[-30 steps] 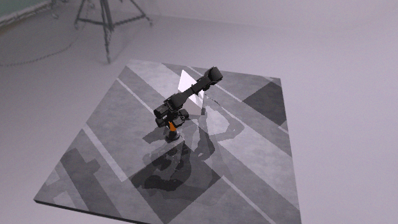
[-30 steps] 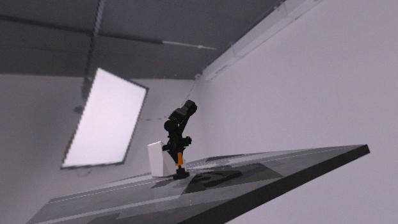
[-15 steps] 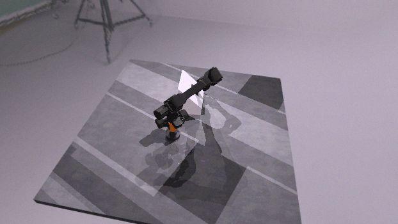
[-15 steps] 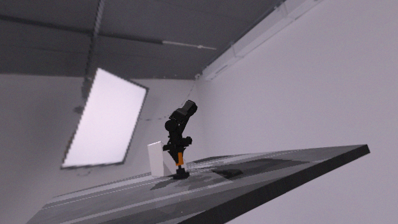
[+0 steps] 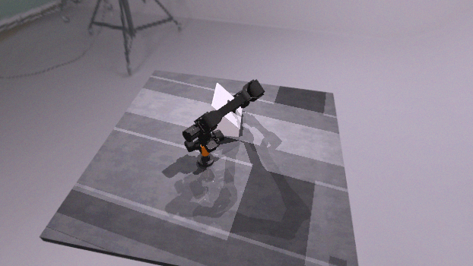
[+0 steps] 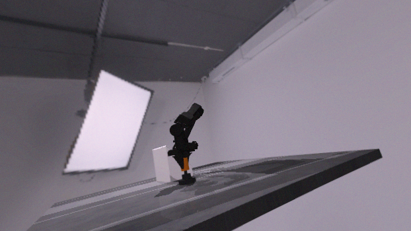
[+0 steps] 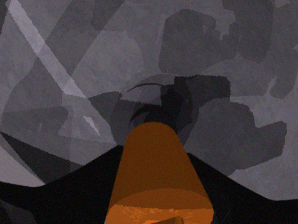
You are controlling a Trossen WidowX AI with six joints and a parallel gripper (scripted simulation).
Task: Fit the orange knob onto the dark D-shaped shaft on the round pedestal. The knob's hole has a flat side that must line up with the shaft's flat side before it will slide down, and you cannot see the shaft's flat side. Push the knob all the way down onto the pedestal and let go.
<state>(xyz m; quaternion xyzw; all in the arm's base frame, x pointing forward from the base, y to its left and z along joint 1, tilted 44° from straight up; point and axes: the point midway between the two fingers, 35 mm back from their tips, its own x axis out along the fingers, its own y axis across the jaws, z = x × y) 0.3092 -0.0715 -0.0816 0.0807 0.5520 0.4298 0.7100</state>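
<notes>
Now: the orange knob 20 mm above my gripper tip. The rest, counted from my gripper tip: dark pedestal: 40 mm below.
</notes>
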